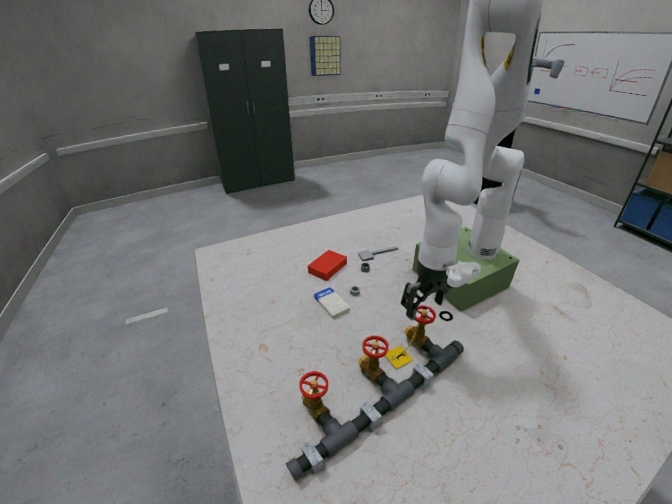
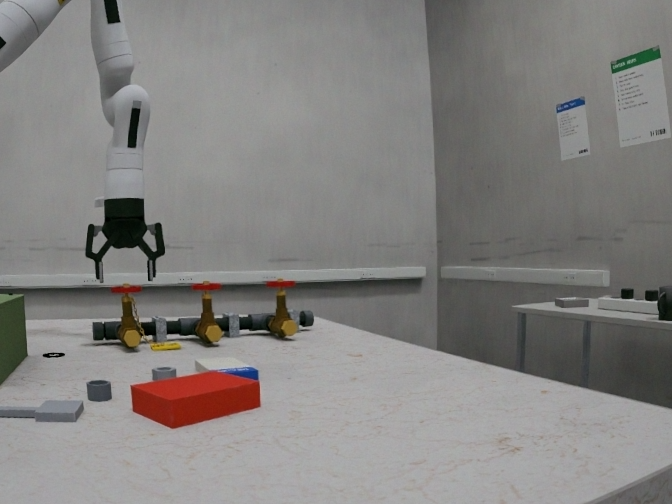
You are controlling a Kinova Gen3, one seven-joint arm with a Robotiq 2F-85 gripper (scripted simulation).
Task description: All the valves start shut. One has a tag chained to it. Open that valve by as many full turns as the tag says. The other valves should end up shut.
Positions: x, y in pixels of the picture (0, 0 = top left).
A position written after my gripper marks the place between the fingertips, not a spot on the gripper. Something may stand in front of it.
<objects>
my gripper: image 1 424, 310; image 2 125, 282
red block: image 1; image 2
same spot on red block: (image 2: 177, 402) = (image 1: 328, 250)
</objects>
